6 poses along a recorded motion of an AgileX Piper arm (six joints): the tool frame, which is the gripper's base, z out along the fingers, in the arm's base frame.
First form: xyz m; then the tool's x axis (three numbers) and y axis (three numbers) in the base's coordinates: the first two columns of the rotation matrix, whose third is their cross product.
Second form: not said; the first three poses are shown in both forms.
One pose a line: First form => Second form
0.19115 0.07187 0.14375 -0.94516 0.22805 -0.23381 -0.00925 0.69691 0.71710 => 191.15 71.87 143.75 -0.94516 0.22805 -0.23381 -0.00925 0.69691 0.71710
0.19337 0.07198 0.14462 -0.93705 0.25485 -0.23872 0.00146 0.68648 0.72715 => 193.37 71.98 144.62 -0.93705 0.25485 -0.23872 0.00146 0.68648 0.72715
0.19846 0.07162 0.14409 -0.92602 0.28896 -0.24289 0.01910 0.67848 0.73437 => 198.46 71.62 144.09 -0.92602 0.28896 -0.24289 0.01910 0.67848 0.73437
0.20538 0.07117 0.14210 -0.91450 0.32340 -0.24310 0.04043 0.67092 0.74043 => 205.38 71.17 142.10 -0.91450 0.32340 -0.24310 0.04043 0.67092 0.74043
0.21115 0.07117 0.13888 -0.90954 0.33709 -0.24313 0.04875 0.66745 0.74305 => 211.15 71.17 138.88 -0.90954 0.33709 -0.24313 0.04875 0.66745 0.74305
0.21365 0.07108 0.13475 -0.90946 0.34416 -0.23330 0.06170 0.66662 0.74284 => 213.65 71.08 134.75 -0.90946 0.34416 -0.23330 0.06170 0.66662 0.74284
